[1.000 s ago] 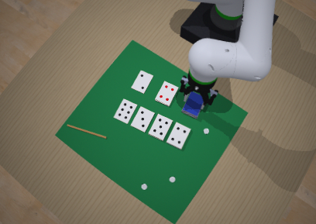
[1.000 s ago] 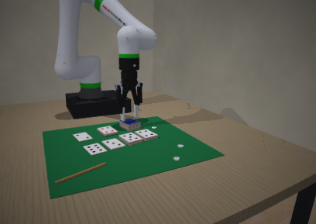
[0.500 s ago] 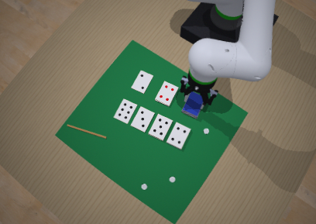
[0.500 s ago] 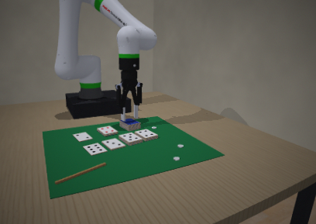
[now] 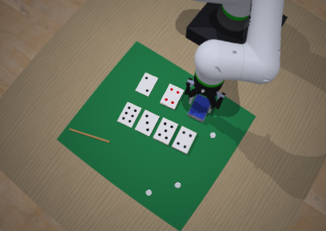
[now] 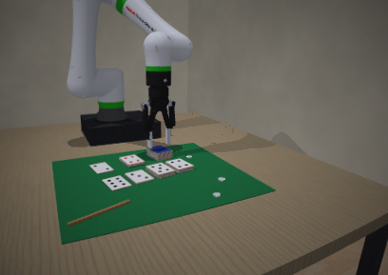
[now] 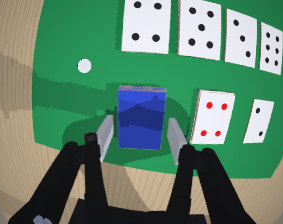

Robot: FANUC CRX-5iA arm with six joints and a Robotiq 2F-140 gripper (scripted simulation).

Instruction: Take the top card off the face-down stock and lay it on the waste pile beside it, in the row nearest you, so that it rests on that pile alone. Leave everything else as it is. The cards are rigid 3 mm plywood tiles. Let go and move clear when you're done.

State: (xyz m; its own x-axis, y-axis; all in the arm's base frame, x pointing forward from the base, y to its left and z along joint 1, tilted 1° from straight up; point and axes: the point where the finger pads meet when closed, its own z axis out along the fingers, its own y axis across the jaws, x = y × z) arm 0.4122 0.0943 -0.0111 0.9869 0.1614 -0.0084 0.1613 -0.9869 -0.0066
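Right now my hand is 230 mm to the left of the two-pip card, 70 mm above it and 30 mm short of it. The rest, counted from my hand: thin wooden stick 340 mm ahead, 290 mm to the right, 70 mm below; then green mat 160 mm ahead, 90 mm to the right, 80 mm below.
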